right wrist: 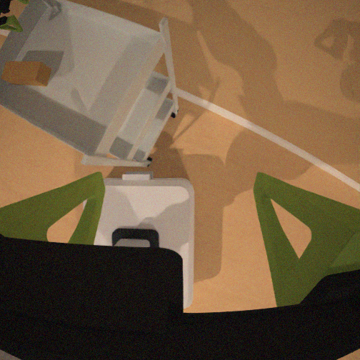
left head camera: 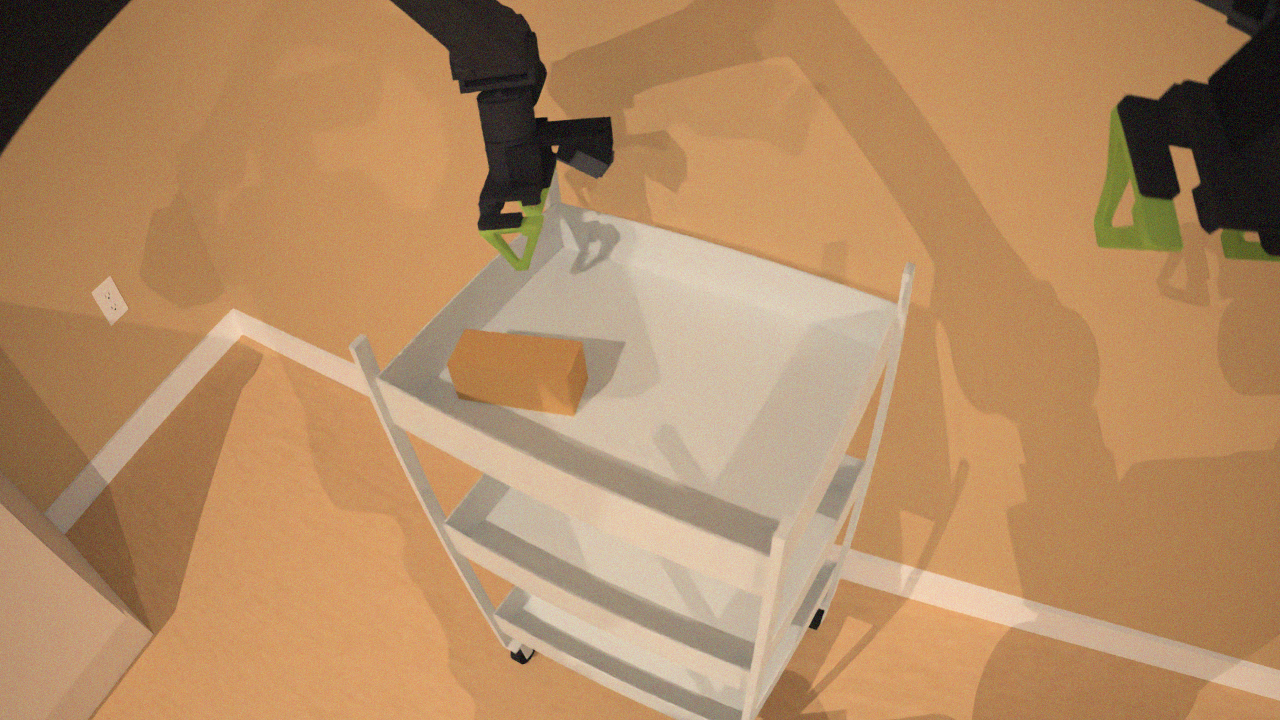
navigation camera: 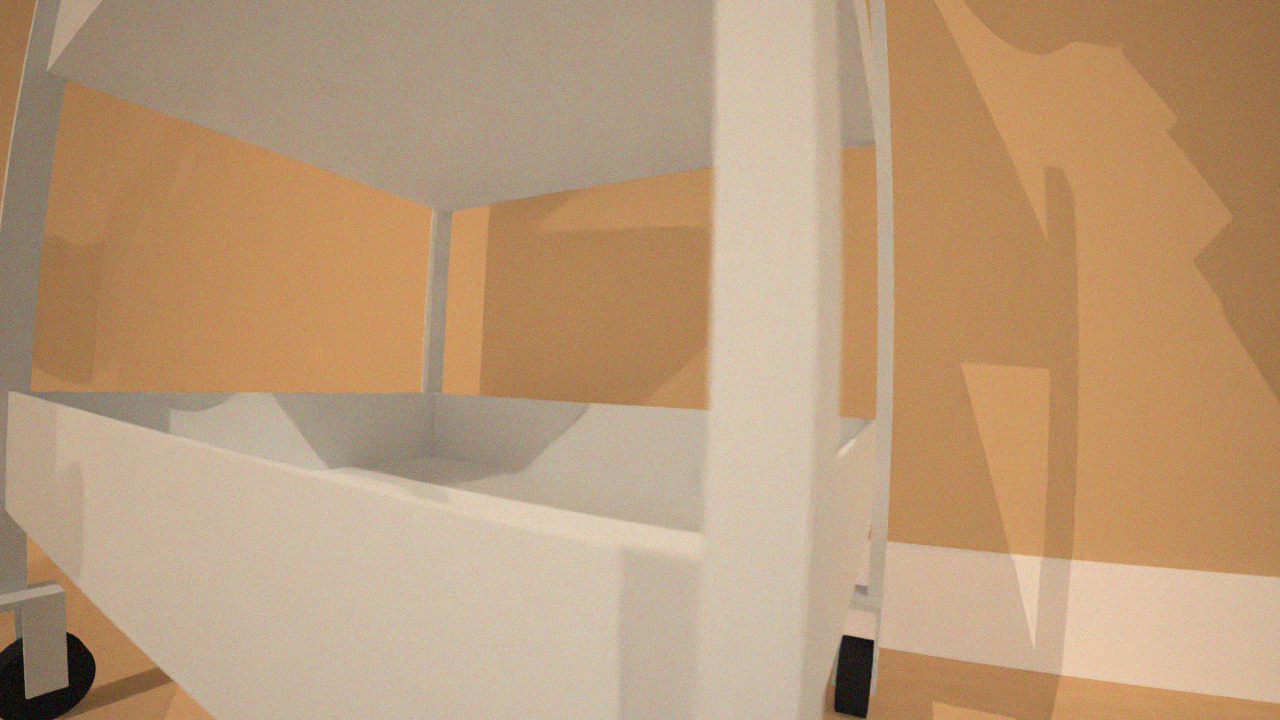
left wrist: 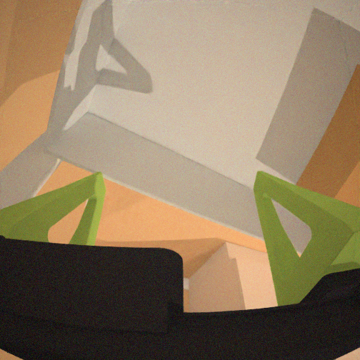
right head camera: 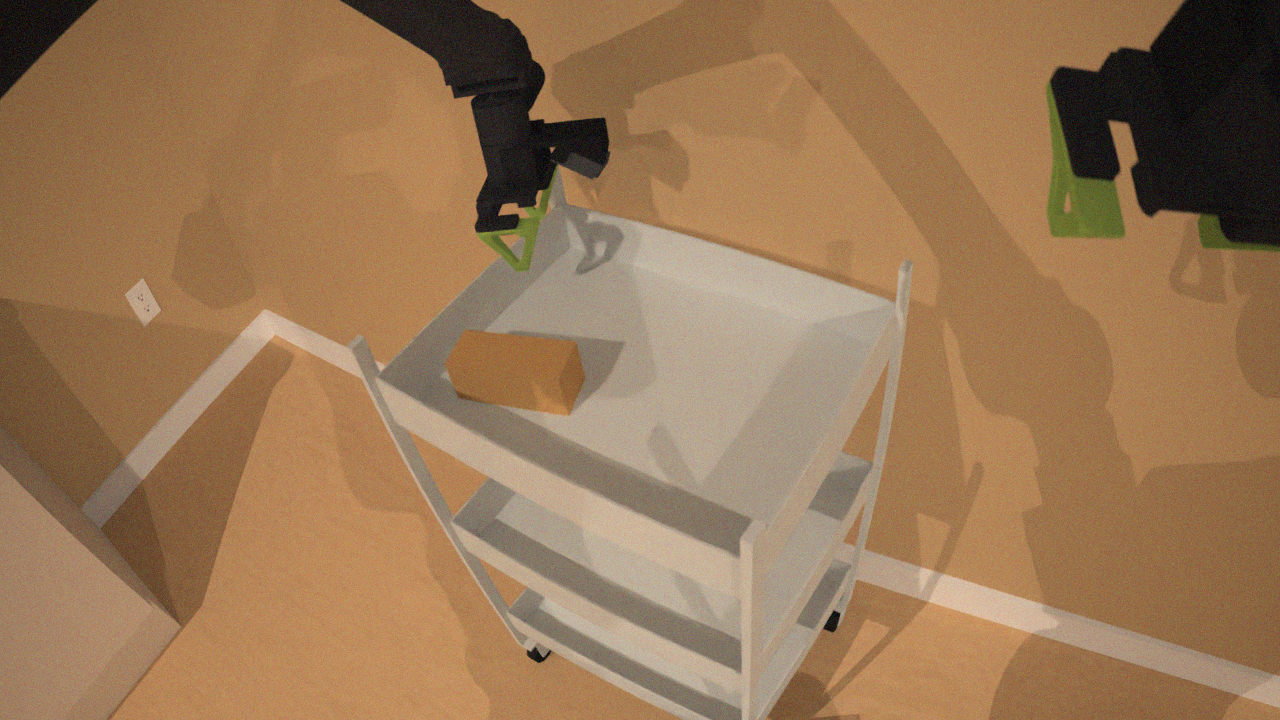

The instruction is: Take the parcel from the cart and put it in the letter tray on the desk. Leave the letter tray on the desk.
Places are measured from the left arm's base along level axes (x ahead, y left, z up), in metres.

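Pixels of known places: left gripper, fingertip midpoint: (left head camera: 528, 242) (right head camera: 530, 244); right gripper, fingertip midpoint: (left head camera: 1164, 241) (right head camera: 1130, 229).
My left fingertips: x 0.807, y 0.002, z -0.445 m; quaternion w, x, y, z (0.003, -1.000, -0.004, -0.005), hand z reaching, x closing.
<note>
For each thing: its top centre in the pictures, then the offset to it from my left fingertips. "*": a spot on its surface instead.
- orange-brown box, top centre: (left head camera: 512, 352) (right head camera: 508, 353) dz -0.015, dx -0.162, dy -0.005 m
- large pale block, surface spot: (left head camera: 62, 617) * dz -0.447, dx -0.397, dy +0.997 m
The parcel, an orange-brown box (left head camera: 514, 371) (right head camera: 512, 371) (right wrist: 25, 73), lies on the top shelf of the pale grey cart (left head camera: 581, 483) (right head camera: 581, 483) (navigation camera: 769, 358), near its left corner. Part of the parcel (left wrist: 332, 145) shows at the right edge of the left wrist view. My left gripper (left head camera: 534, 234) (right head camera: 534, 234) (left wrist: 179, 179) is open and empty, above the shelf's far left side wall and apart from the parcel. My right gripper (left head camera: 1201, 250) (right head camera: 1163, 240) (right wrist: 178, 180) is open and empty, well right of the cart. The letter tray and desk do not show.
The cart has raised shelf walls and upright corner posts. A wall with a white baseboard (left head camera: 1029, 608) (right head camera: 1011, 604) runs behind it. A large pale block (left head camera: 62, 617) (right head camera: 80, 617) stands at the lower left. My white base (right wrist: 165, 210) is close to the cart's near corner.
</note>
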